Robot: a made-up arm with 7 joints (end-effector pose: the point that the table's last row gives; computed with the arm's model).
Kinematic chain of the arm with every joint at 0, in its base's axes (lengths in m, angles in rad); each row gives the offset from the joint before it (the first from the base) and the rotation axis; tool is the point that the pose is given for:
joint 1: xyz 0 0.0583 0 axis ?
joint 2: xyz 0 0.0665 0 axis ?
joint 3: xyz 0 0 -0.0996 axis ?
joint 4: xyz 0 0 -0.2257 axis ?
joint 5: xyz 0 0 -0.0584 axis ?
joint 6: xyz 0 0 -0.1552 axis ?
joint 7: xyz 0 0 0 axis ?
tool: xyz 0 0 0
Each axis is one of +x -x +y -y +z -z.
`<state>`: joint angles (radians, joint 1 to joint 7).
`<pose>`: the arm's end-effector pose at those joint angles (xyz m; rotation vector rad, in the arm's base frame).
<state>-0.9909 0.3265 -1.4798 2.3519 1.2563 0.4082 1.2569</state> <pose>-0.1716 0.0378 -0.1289 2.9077 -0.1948 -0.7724</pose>
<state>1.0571 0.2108 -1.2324 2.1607 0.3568 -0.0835 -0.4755</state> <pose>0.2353 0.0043 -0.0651 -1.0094 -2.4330 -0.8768</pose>
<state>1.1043 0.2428 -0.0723 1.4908 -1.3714 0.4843 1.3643</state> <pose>0.3956 0.1922 0.0385 0.7851 -0.9808 -0.9265</pose>
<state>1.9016 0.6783 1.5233 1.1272 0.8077 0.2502 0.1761</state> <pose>0.1897 0.5365 0.0748 0.8316 1.8340 -1.1654</pose>
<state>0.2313 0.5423 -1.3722 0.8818 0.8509 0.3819 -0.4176</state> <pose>0.1413 0.2243 -0.4582 0.3121 -0.2250 -0.5846</pose>
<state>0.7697 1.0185 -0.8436 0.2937 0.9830 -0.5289 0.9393</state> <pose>0.2503 0.5516 -0.1992 0.0745 -1.3107 -0.5137</pose>
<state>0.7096 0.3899 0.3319 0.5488 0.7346 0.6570 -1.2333</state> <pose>0.3768 0.3513 -0.2770 0.6891 -0.1646 1.1797</pose>
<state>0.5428 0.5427 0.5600 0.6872 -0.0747 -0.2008 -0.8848</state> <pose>0.2960 0.4397 -0.2685 1.4045 -1.2542 1.1093</pose>
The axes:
joint 1: -y
joint 2: +x
joint 3: +z
joint 4: -y
joint 5: +z
joint 6: +y
joint 7: -x

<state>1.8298 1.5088 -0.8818 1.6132 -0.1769 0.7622 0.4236</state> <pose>0.1431 0.4302 0.1783 1.5538 -1.2365 -0.2078</pose>
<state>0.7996 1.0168 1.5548 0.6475 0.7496 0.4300 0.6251</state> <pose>0.1099 0.6141 -0.1039 -0.4473 -2.6189 1.2372</pose>
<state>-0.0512 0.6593 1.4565 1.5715 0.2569 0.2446 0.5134</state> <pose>0.0178 0.4917 -0.1281 0.8944 -1.7776 0.4386</pose>
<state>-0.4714 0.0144 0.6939 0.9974 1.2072 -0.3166 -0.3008</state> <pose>-0.0767 0.2459 -0.4542 0.5869 -0.7612 1.8211</pose>
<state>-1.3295 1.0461 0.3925 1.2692 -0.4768 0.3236 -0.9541</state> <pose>-0.0785 0.5003 -0.2134 1.6854 -0.3771 -1.3577</pose>
